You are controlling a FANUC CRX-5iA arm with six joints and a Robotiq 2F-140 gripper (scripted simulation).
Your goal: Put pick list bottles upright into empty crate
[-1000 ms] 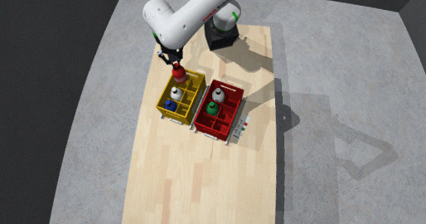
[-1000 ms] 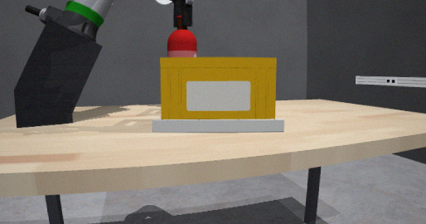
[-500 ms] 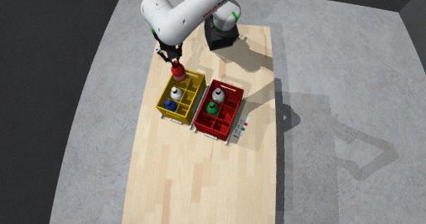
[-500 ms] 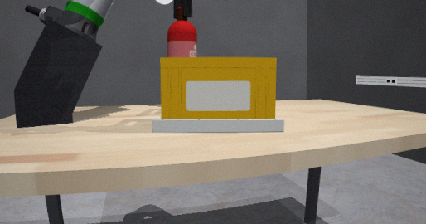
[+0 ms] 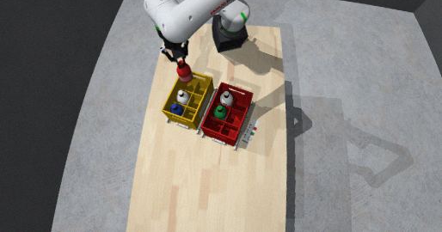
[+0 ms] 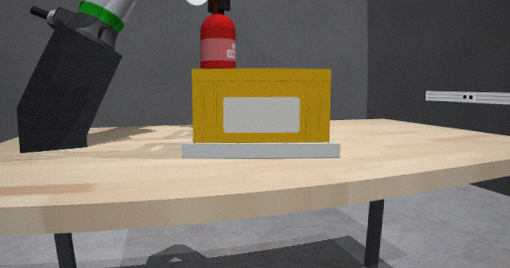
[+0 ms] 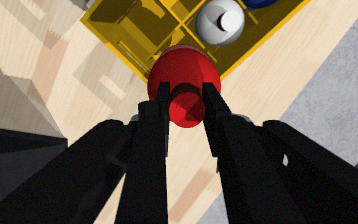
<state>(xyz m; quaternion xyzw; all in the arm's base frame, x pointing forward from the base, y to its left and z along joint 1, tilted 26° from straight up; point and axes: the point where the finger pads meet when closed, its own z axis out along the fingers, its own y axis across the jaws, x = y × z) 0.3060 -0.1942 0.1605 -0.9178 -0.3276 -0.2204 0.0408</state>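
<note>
Now: the red bottle 8 cm below my hand. Round my hand: green bottle (25 cm below, 23 cm to the left, 11 cm ahead); yellow crate (25 cm below, 9 cm ahead, 4 cm to the left); blue bottle (25 cm below, 18 cm ahead, 1 cm to the right).
</note>
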